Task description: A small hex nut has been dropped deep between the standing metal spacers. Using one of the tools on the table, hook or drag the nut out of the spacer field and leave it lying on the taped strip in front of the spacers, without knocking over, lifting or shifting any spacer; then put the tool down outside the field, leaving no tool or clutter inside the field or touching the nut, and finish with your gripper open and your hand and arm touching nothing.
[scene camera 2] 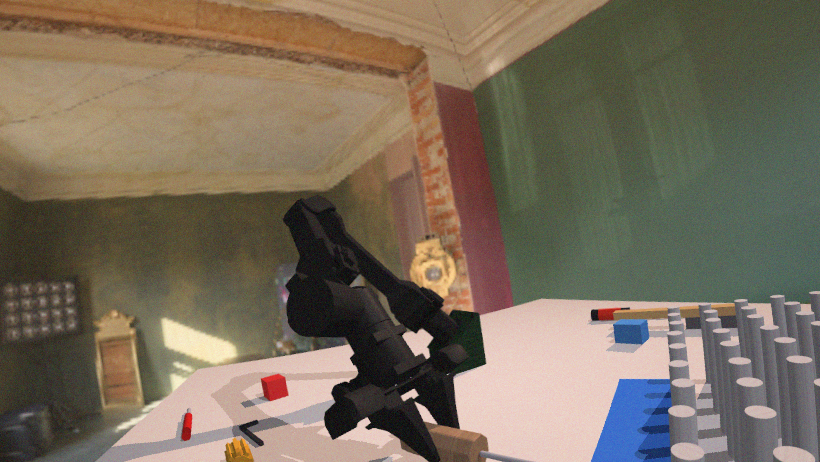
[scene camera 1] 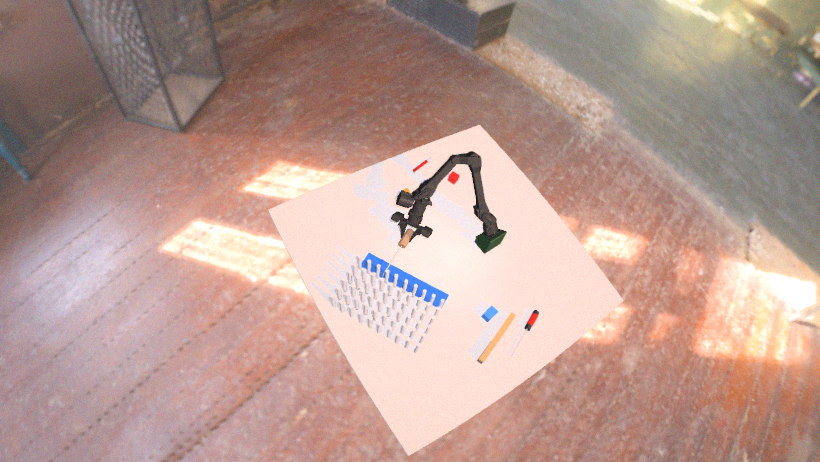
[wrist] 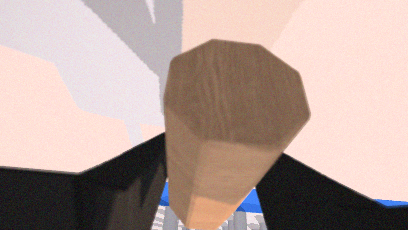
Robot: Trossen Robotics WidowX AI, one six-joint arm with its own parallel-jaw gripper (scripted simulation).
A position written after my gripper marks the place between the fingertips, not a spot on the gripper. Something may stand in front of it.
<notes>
In view: my gripper (wrist: 212, 146), a blue block (scene camera 2: 631, 331) and a blue taped strip (scene camera 1: 402, 276).
The wrist view does not show the blue block: it is out of frame.
</notes>
